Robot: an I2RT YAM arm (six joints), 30 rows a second.
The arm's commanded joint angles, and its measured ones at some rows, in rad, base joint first. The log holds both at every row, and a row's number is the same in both.
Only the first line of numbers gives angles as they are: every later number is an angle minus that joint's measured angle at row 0.
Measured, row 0:
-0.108, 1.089, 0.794, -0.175, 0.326, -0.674
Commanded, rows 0 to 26:
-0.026, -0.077, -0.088, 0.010, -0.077, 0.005
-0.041, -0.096, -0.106, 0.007, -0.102, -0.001
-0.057, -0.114, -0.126, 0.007, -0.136, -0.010
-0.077, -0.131, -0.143, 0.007, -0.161, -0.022
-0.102, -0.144, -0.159, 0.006, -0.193, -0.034
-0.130, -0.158, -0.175, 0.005, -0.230, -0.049
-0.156, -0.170, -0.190, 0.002, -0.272, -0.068
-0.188, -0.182, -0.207, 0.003, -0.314, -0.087
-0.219, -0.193, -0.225, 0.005, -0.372, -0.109
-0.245, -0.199, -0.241, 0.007, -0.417, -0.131
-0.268, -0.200, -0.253, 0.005, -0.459, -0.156
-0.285, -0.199, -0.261, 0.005, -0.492, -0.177
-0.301, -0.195, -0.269, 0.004, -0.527, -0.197
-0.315, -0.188, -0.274, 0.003, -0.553, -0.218
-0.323, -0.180, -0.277, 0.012, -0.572, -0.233
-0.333, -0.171, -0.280, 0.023, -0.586, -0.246
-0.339, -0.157, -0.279, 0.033, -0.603, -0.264
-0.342, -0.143, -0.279, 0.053, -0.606, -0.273
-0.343, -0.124, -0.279, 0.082, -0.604, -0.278
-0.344, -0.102, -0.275, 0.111, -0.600, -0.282
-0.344, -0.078, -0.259, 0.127, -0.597, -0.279
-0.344, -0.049, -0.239, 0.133, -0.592, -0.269
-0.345, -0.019, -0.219, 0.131, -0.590, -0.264
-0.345, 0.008, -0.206, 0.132, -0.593, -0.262
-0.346, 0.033, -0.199, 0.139, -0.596, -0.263
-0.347, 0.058, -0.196, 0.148, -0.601, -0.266
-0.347, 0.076, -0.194, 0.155, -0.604, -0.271
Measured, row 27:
-0.338, 0.012, -0.259, 0.090, -0.556, -0.246
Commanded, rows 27 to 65:
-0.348, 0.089, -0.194, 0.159, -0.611, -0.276
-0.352, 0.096, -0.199, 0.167, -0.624, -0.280
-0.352, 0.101, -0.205, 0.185, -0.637, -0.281
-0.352, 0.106, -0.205, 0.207, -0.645, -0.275
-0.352, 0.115, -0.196, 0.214, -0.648, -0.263
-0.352, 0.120, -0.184, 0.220, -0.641, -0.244
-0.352, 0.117, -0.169, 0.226, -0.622, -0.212
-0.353, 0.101, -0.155, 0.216, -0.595, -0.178
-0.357, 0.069, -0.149, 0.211, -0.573, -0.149
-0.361, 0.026, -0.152, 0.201, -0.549, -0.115
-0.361, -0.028, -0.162, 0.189, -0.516, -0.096
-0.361, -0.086, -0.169, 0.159, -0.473, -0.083
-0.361, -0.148, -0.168, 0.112, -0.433, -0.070
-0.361, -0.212, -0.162, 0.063, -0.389, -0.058
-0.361, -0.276, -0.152, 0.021, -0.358, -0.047
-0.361, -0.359, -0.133, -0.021, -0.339, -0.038
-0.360, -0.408, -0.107, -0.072, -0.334, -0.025
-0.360, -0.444, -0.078, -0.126, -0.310, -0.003
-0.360, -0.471, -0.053, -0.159, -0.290, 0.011
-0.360, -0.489, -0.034, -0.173, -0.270, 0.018
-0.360, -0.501, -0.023, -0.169, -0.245, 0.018
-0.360, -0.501, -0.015, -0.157, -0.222, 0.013
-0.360, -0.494, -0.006, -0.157, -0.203, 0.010
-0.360, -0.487, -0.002, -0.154, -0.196, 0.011
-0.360, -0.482, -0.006, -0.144, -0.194, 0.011
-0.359, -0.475, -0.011, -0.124, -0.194, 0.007
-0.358, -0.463, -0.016, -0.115, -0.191, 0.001
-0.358, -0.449, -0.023, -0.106, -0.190, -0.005
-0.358, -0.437, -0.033, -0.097, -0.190, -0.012
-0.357, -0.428, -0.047, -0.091, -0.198, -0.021
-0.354, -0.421, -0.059, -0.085, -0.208, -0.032
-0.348, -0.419, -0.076, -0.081, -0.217, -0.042
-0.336, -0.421, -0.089, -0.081, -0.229, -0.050
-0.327, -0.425, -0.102, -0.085, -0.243, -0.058
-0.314, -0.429, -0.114, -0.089, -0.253, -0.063
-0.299, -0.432, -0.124, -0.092, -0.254, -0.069
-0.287, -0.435, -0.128, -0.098, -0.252, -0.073
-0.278, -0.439, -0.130, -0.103, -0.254, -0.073
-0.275, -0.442, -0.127, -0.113, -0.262, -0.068
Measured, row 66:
-0.315, -0.430, -0.096, -0.099, -0.222, -0.061
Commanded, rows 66 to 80:
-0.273, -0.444, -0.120, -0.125, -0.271, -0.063
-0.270, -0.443, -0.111, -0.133, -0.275, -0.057
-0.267, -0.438, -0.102, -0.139, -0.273, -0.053
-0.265, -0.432, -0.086, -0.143, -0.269, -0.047
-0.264, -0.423, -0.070, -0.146, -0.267, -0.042
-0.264, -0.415, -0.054, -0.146, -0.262, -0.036
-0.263, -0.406, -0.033, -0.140, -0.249, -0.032
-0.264, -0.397, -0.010, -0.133, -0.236, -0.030
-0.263, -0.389, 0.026, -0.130, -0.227, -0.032
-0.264, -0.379, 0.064, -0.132, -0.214, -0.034
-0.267, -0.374, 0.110, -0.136, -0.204, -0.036
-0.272, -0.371, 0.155, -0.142, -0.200, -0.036
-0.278, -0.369, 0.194, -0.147, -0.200, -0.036
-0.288, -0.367, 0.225, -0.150, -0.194, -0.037
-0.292, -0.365, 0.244, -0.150, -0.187, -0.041
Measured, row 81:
-0.274, -0.346, 0.057, -0.220, -0.229, -0.053
